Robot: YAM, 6 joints.
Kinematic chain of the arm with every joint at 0, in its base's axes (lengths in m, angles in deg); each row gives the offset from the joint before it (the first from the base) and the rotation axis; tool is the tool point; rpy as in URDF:
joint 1: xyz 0 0 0.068 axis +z
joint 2: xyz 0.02 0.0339 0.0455 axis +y
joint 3: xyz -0.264 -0.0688 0 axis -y
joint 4: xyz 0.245 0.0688 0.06 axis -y
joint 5: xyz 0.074 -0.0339 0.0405 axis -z
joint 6: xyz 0.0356 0 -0.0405 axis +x
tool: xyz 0 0 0 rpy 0 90 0
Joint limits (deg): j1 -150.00..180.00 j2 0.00..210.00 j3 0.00..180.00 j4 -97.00..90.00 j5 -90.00..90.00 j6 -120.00..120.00
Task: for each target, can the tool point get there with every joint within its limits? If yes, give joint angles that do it. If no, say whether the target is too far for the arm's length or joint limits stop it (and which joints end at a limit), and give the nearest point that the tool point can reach.
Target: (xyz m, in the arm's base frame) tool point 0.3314 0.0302 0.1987
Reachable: yes | joints 10.97 97.60 42.89 47.28 69.66 -6.68
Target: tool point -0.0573 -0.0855 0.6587
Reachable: yes | joints -106.88 74.87 112.70 57.90 57.42 57.45
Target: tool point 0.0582 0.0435 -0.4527
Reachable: no: joint limits stop it (at a limit: joint 2) | nearest point 0.0903 0.0675 -0.3538 | short by 0.107 m
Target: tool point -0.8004 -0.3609 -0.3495
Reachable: no: too far | nearest point -0.4970 -0.2778 -0.1845 | short by 0.355 m
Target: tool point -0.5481 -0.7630 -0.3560
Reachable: no: too far | nearest point -0.3369 -0.4689 -0.1711 | short by 0.407 m
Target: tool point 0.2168 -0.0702 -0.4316
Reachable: no: joint limits stop it (at a limit: joint 2) | nearest point 0.2193 -0.0710 -0.3799 | short by 0.052 m
